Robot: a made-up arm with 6 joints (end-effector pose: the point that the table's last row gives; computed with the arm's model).
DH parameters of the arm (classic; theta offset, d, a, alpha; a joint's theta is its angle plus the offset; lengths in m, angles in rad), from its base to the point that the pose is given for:
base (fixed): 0.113 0 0.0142 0
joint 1: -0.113 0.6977 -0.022 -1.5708
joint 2: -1.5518 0 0.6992 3.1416
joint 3: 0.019 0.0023 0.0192 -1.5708
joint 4: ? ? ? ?
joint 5: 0 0.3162 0.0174 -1.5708
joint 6: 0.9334 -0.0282 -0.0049 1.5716
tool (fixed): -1.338 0.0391 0 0
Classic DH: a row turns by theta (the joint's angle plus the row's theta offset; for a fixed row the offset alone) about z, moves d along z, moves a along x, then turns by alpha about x.
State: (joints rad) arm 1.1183 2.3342 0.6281 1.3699 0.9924 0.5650
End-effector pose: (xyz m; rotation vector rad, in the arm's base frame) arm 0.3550 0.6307 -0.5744 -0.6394 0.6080 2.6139
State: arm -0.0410 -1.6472 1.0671 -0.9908 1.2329 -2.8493
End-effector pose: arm -1.3423 -0.1109 1.1963 0.8637 -1.3048 -1.8368
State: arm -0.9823 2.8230 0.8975 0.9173 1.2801 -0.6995
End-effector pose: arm -0.0397 -0.2894 -0.7894 1.6326 0.2282 -0.1836
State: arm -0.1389 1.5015 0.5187 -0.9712 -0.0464 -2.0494
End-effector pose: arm 0.8747 -0.2758 -0.0837 -2.2518 0.7266 1.3392
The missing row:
joint 4: 0 -0.7711 -0.0181 1.5708
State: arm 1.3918 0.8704 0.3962 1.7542 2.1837 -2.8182
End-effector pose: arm 0.1876 1.3400 1.0631 0.2097 -2.6055 -0.9365
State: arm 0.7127 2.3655 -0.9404 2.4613 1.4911 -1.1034
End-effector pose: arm -0.4236 -0.0074 0.0845 -1.0653 -1.9323 -0.0143
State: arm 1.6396 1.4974 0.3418 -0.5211 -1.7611 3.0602
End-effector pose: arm 0.1853 0.8488 -0.0224 0.4283 -0.4495 -1.7830
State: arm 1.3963 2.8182 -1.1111 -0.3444 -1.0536 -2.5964
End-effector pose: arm 0.2392 -0.3000 0.6690 -1.3601 -1.4813 -0.9793
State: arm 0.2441 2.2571 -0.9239 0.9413 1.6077 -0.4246
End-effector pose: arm -0.1690 -0.2529 -0.0358 1.5391 1.8004 0.0929
